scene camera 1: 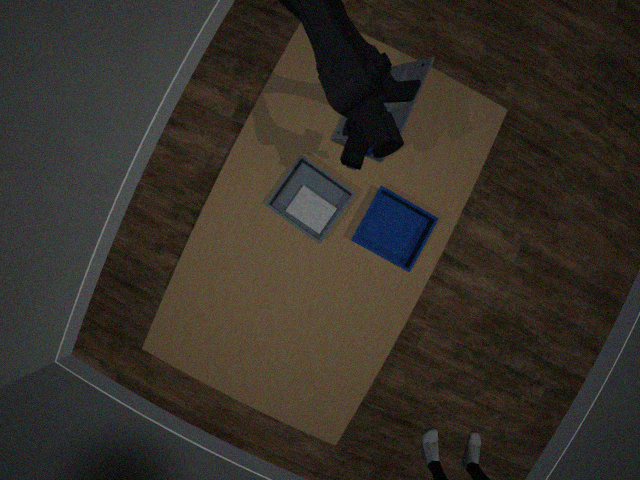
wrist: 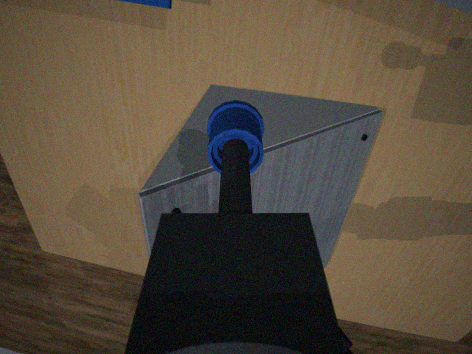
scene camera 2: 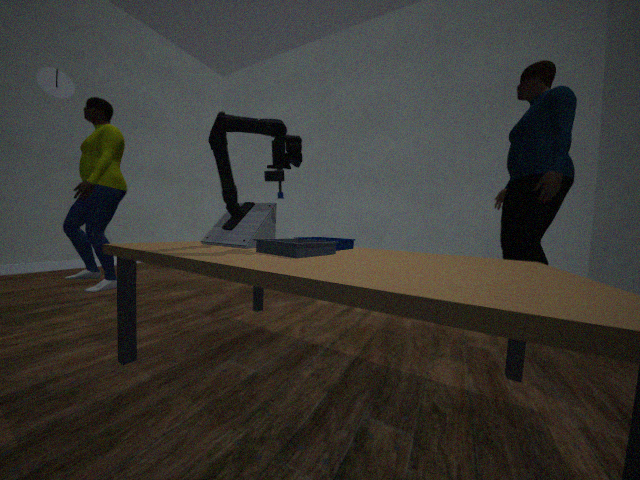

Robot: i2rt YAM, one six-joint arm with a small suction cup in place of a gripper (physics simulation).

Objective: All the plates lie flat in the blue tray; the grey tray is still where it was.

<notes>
My suction cup (wrist: 234, 116) carries nothing. A blue tray (scene camera 1: 394, 228) rests on the table.
</notes>
